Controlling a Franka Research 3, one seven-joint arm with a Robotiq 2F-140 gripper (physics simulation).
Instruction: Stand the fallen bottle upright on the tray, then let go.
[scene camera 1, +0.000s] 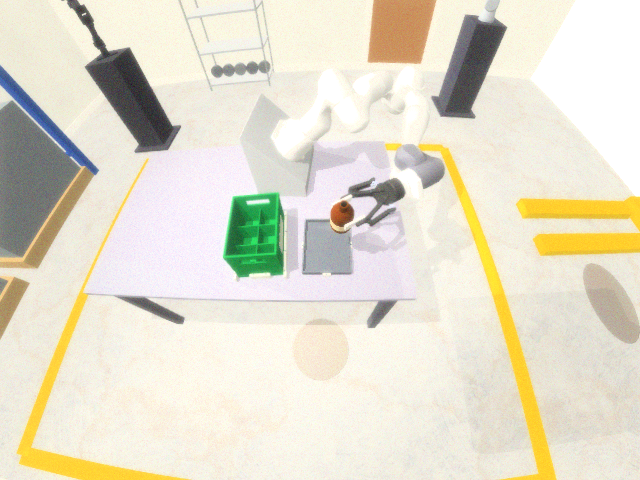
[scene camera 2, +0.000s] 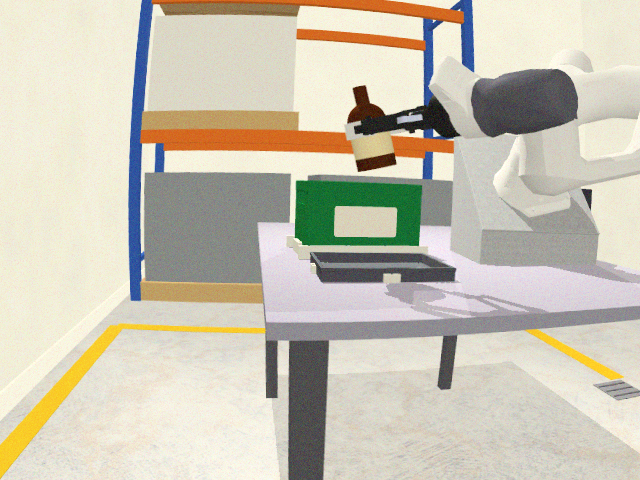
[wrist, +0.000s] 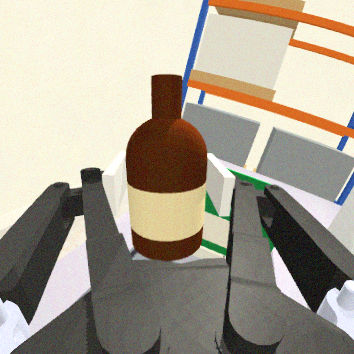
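Note:
The brown bottle (scene camera 1: 341, 215) (scene camera 2: 373, 144) (wrist: 166, 165) with a cream label is held in the air, neck up, leaning a little to the left in the scene camera 2 view. My gripper (scene camera 1: 347, 211) (scene camera 2: 356, 129) (wrist: 165, 166) is shut on the bottle, one white pad on each side of its body near the shoulder. The dark grey tray (scene camera 1: 303, 248) (scene camera 2: 423, 274) lies on the table well below the bottle. In the scene camera 1 view the bottle covers part of the tray's far edge.
A green divided crate (scene camera 1: 253, 257) (scene camera 2: 310, 211) stands on the table beside the tray, with pale strips along its base. The arm's grey pedestal (scene camera 1: 276, 165) (scene camera 2: 537, 248) stands at the table's back. The table (scene camera 1: 170, 222) (scene camera 2: 361, 304) has a shadow beside the tray.

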